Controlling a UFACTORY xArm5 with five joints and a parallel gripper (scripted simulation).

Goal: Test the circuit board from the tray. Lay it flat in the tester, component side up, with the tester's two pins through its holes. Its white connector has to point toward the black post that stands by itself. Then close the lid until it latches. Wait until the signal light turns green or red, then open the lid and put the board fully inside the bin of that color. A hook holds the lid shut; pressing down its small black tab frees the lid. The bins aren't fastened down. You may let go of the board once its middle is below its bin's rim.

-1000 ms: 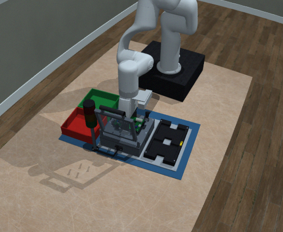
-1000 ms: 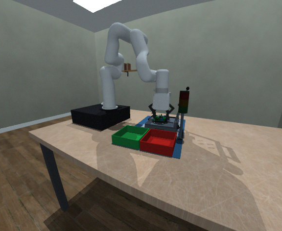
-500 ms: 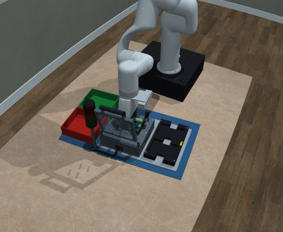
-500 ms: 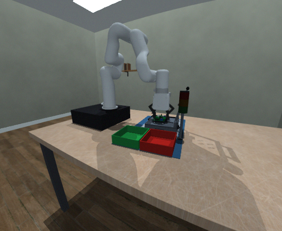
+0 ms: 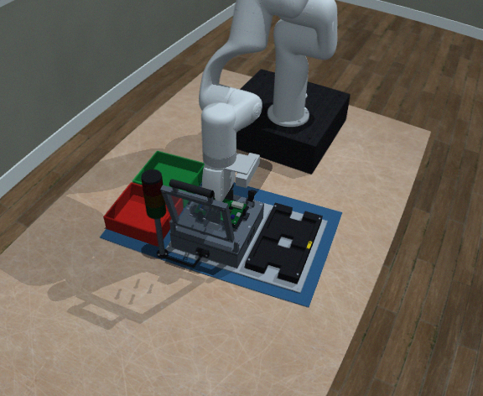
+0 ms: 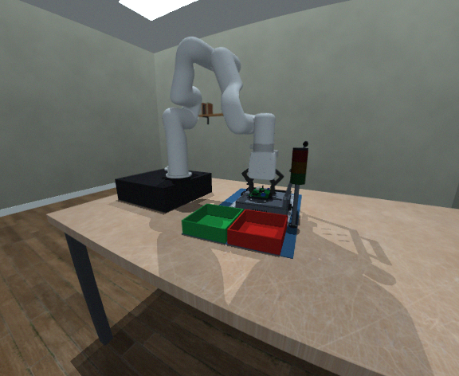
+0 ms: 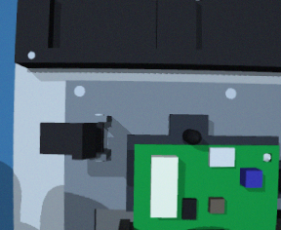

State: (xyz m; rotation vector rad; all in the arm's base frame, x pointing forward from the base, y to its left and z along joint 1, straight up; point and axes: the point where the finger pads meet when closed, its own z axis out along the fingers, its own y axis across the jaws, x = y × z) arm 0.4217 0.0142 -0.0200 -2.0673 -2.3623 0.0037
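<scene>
The green circuit board is right at my hand. Also, from my hand: lid: 12 cm ahead, 2 cm to the left, 10 cm above; then red bin: 7 cm ahead, 19 cm to the right, 7 cm below; then black latch: 7 cm behind, 5 cm to the left, 1 cm above.
</scene>
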